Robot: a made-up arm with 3 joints. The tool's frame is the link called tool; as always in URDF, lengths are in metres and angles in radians.
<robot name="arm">
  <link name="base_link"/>
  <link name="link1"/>
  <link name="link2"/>
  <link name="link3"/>
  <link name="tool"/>
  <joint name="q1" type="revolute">
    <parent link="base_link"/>
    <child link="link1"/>
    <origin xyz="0 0 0.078" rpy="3.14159 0 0"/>
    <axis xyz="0 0 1"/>
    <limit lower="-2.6" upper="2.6"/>
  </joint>
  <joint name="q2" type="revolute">
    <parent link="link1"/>
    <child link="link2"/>
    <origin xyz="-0.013 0.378 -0.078" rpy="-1.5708 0 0"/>
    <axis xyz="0 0 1"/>
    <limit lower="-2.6" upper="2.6"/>
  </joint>
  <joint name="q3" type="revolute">
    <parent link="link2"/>
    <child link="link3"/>
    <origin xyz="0.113 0.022 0.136" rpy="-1.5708 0 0"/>
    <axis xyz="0 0 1"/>
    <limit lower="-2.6" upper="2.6"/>
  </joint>
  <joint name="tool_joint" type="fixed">
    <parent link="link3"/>
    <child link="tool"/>
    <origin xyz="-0.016 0.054 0.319" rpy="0 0 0"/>
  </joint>
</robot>
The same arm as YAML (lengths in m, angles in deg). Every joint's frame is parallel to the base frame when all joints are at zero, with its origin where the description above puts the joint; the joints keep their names.
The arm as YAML. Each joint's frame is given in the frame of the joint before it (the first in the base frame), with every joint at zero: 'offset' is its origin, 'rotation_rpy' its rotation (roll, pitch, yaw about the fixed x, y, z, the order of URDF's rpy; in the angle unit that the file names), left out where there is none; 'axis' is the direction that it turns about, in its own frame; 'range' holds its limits. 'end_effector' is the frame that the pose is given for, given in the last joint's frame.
length_unit: m
angle_unit: deg
chain:
  - id: q1
    offset: [0.0, 0.0, 0.078]
    axis: "-z"
    range: [-148.97, 148.97]
  - id: q2
    offset: [-0.013, -0.378, 0.078]
    axis: "-y"
    range: [-148.97, 148.97]
  - id: q3
    offset: [0.113, -0.136, 0.022]
    axis: "+z"
    range: [-148.97, 148.97]
end_effector:
  offset: [-0.016, 0.054, 0.319]
  rotation_rpy: [0.0, 0.0, 0.0]

